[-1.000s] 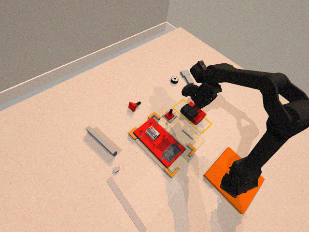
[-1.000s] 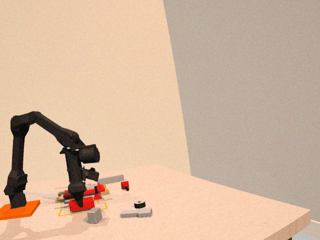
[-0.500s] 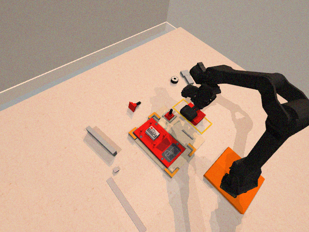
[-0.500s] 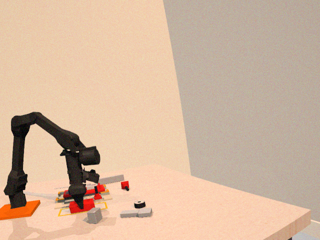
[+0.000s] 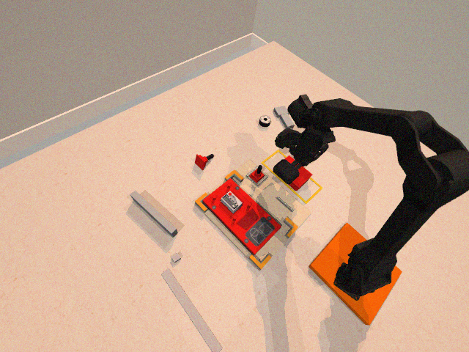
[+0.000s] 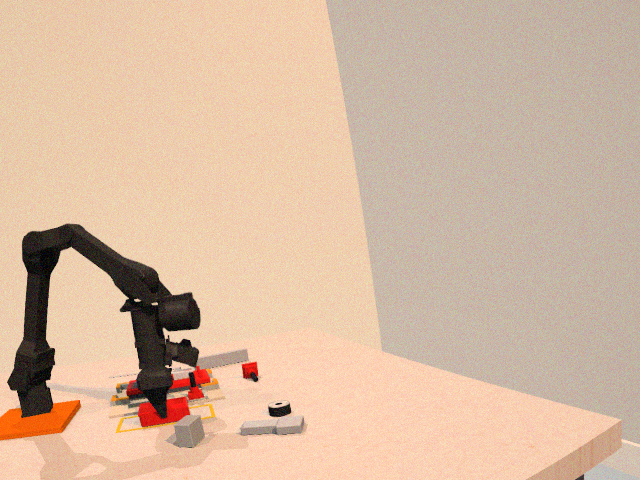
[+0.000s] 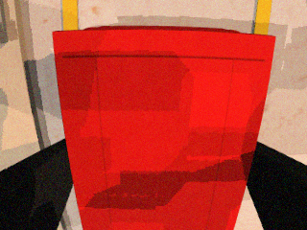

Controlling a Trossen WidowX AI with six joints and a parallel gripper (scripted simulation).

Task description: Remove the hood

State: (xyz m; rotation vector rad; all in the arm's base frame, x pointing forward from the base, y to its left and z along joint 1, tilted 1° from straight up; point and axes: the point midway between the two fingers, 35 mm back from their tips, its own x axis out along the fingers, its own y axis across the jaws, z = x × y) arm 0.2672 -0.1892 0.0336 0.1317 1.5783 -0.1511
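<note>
Right now the hood is right at my gripper tip. Round my gripper tip: flat grey strip 1 cm ahead, 47 cm to the left, 1 cm below; then black wheel 19 cm ahead, 13 cm to the right.
</note>
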